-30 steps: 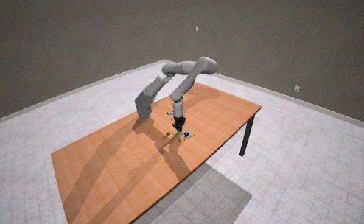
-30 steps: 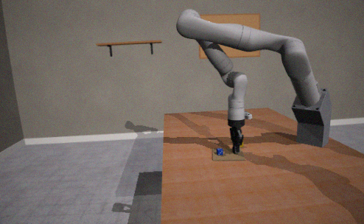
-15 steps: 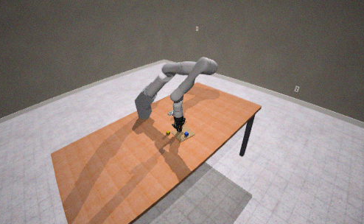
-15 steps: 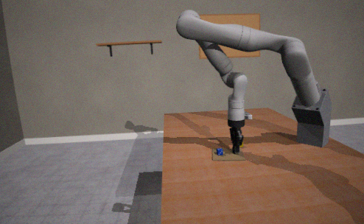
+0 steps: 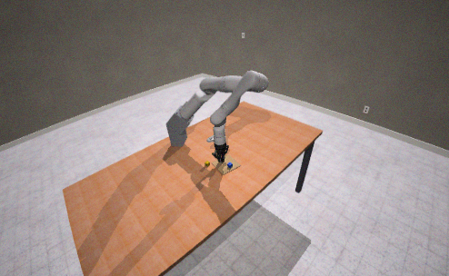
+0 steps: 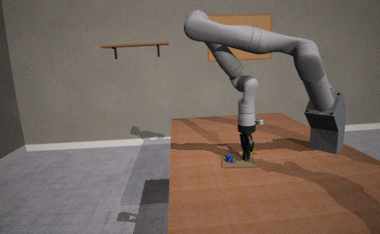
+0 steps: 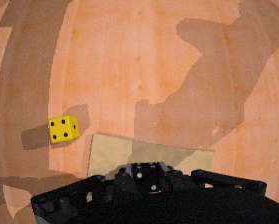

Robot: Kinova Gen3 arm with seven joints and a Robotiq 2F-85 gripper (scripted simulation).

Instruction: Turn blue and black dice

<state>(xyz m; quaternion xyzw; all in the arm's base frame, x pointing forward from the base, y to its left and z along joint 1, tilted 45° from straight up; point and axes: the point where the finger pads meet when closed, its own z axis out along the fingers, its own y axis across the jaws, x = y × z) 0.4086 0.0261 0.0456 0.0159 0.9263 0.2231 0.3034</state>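
The black die lies 1 cm below my hand. The rest, counted from my hand: blue die 8 cm ahead, 1 cm to the left, 1 cm below; yellow die 4 cm behind, 9 cm to the right, 1 cm below; tan mat 4 cm ahead, 1 cm to the left, 2 cm below.
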